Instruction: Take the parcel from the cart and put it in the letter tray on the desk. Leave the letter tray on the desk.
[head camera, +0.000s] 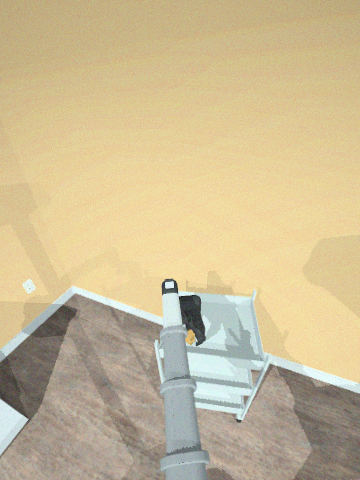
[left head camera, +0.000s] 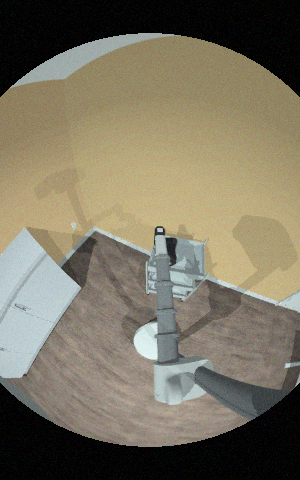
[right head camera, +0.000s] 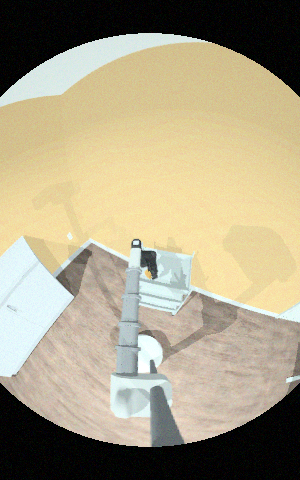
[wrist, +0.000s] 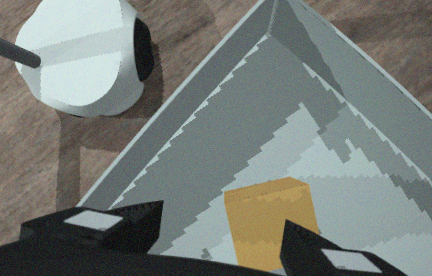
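Seen in the pictures: gripper, between the fingertips: (head camera: 193, 337) (right head camera: 151, 274) (wrist: 221, 229); robot's base, origin of its link: (left head camera: 153, 339) (right head camera: 141, 352).
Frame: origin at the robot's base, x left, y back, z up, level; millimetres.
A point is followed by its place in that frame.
Observation:
The parcel (head camera: 190, 337) {y -596, x -76, z 688 mm} (right head camera: 148, 274) {y -599, x -71, z 683 mm} (wrist: 267, 227) {y -621, x -74, z 687 mm} is an orange-yellow block in the top tray of the pale grey cart (head camera: 225, 356) {y -521, x -219, z 634 mm} (left head camera: 204, 257) (right head camera: 191, 270) (wrist: 202, 90) {y -536, x -12, z 663 mm}. My gripper (head camera: 195, 334) {y -595, x -89, z 687 mm} (wrist: 221, 229) {y -595, x -89, z 687 mm} is open and empty above that tray. In the wrist view the parcel lies beyond the fingertips, right of the middle of the gap, and the right finger covers part of its right edge. The arm hides part of the cart in the head views. The desk and the letter tray cannot be made out in these views.
The cart stands by the wall. A white cabinet (head camera: 7, 425) {y -511, x 920, z 179 mm} (left head camera: 35, 300) {y -188, x 1087, z 573 mm} (right head camera: 30, 310) {y -150, x 1108, z 484 mm} stands on the left. My round white base (left head camera: 146, 341) {y 8, x 78, z 187 mm} (right head camera: 151, 352) {y -13, x -100, z 187 mm} (wrist: 80, 55) {y -56, x -20, z 187 mm} is near the cart. Part of a white object (left head camera: 292, 364) (right head camera: 294, 379) shows at the right edge.

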